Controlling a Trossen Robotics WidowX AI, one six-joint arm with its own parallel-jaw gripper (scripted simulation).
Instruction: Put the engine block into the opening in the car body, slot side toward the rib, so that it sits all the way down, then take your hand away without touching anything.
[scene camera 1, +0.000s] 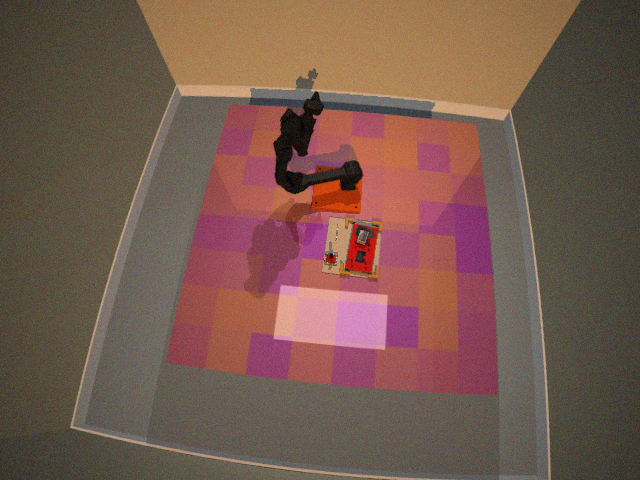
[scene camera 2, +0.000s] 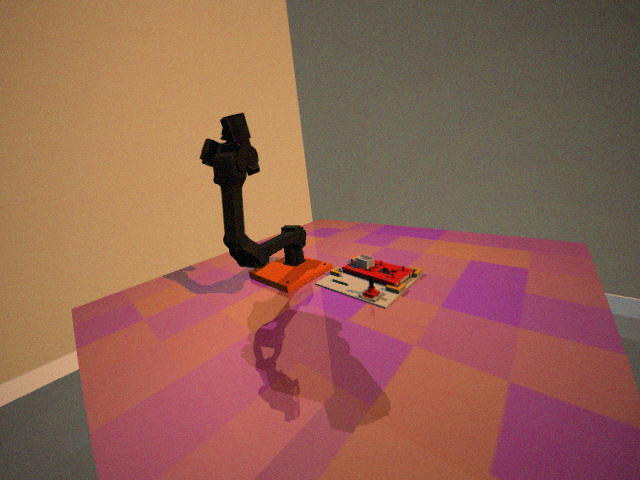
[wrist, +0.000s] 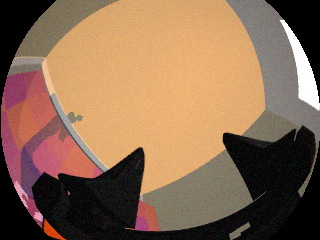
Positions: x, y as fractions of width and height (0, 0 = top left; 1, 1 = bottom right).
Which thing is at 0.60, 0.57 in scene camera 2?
A red car body.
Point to the gripper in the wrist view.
At 0.58, 0.61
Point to the gripper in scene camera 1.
0.49, 0.20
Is the gripper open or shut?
Open.
